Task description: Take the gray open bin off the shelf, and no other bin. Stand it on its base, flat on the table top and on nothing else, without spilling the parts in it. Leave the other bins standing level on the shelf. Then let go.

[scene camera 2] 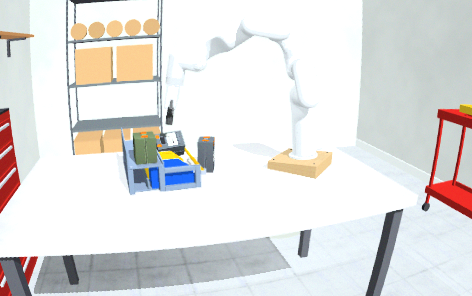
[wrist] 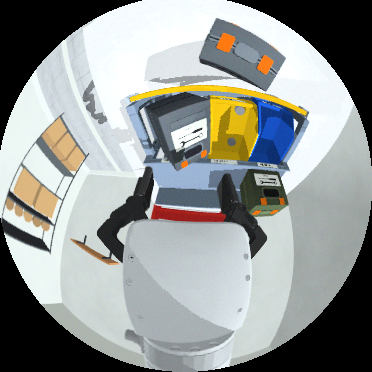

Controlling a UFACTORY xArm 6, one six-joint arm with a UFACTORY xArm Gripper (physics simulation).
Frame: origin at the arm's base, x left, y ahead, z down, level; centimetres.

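Seen in the pictures: gripper, fingertip midpoint: (scene camera 2: 169,121) (wrist: 187,177); arm's base at its link origin: (scene camera 2: 303,155).
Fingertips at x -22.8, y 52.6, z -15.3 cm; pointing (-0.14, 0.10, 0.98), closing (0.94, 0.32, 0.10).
Pixels of each thing's top centre, then the offset from my fingertips to it. "spot": a spot on its surface instead. Level surfaces: height alone.
- table top at its surface level: dz +20.0 cm
- yellow bin at its top centre: (wrist: 232,144) (scene camera 2: 164,155) dx +7.8, dy +4.8, dz +11.9 cm
- blue bin at its top centre: (wrist: 272,146) (scene camera 2: 171,163) dx +17.8, dy +5.0, dz +11.9 cm
- dark gray toolbox at its top centre: (wrist: 175,149) (scene camera 2: 168,131) dx -2.3, dy -0.3, dz +5.0 cm
- green toolbox at its top centre: (wrist: 265,212) (scene camera 2: 143,134) dx +16.3, dy +14.7, dz +0.1 cm
- shelf's yellow bar at a spot on its surface: (wrist: 210,88) spot: dx +4.0, dy -7.0, dz +13.5 cm
The blue-gray shelf (scene camera 2: 161,176) (wrist: 175,183) stands on the table top (scene camera 2: 225,215). A yellow bin (scene camera 2: 170,156) (wrist: 220,145) and a blue bin (scene camera 2: 175,176) (wrist: 275,130) sit side by side in it. A dark gray toolbox (scene camera 2: 175,149) (wrist: 175,112) with orange latches lies askew at the shelf's far end, beside the yellow bin. The gray open bin cannot be made out; the toolbox covers most of that place. My gripper (scene camera 2: 170,120) (wrist: 187,177) is open and empty, above the shelf near the toolbox, with its fingers apart along the shelf's back side.
A green toolbox (scene camera 2: 145,150) (wrist: 262,192) stands on the shelf's upper back part. Another gray toolbox (scene camera 2: 206,155) (wrist: 250,70) stands on the table in front of the shelf's yellow bar (scene camera 2: 194,159) (wrist: 210,88). The arm's wooden base (scene camera 2: 300,165) is farther right.
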